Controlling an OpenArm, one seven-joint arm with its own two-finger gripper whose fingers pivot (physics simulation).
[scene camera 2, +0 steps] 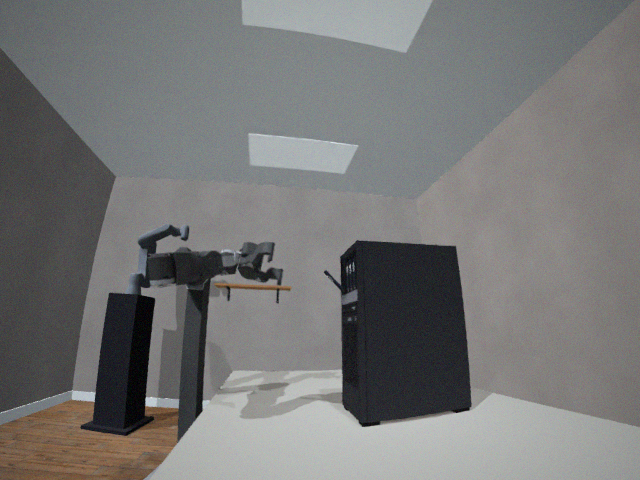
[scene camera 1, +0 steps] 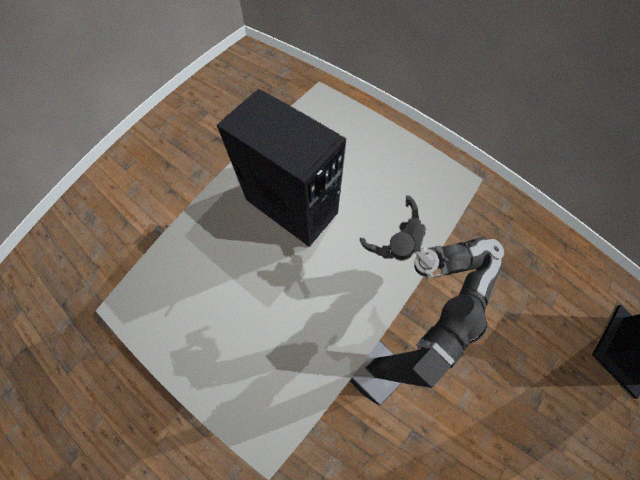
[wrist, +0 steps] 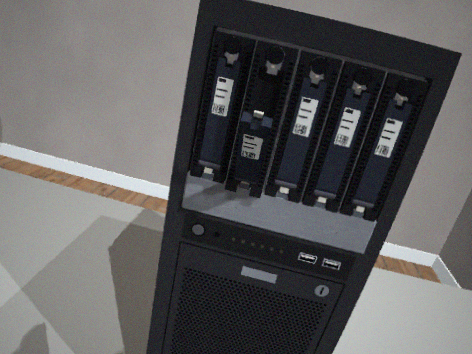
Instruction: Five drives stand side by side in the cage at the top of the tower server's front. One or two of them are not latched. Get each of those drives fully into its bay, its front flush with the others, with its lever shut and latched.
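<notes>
The dark tower server (scene camera 1: 279,134) (scene camera 2: 413,330) (wrist: 255,305) stands upright with five drives side by side at its top front. The second drive from the left in the wrist view has its lever (wrist: 251,146) (scene camera 2: 332,279) swung out and down from the cage, with its free end outward. How deep this drive sits is hard to tell. The first (wrist: 214,137), third (wrist: 294,160), fourth (wrist: 335,167) and fifth (wrist: 375,177) drives have levers lying shut against their fronts. My gripper (scene camera 1: 386,219) (scene camera 2: 275,264) is open and empty, apart from the tower, facing its front. Its fingers do not show in the wrist view.
The tower stands on a pale table top (scene camera 1: 232,403) (scene camera 2: 439,444). A grey arm (scene camera 2: 155,235) on a black pedestal (scene camera 2: 121,356) stands behind my arm in scene camera 2. A wooden shelf (scene camera 2: 253,286) is on the far wall.
</notes>
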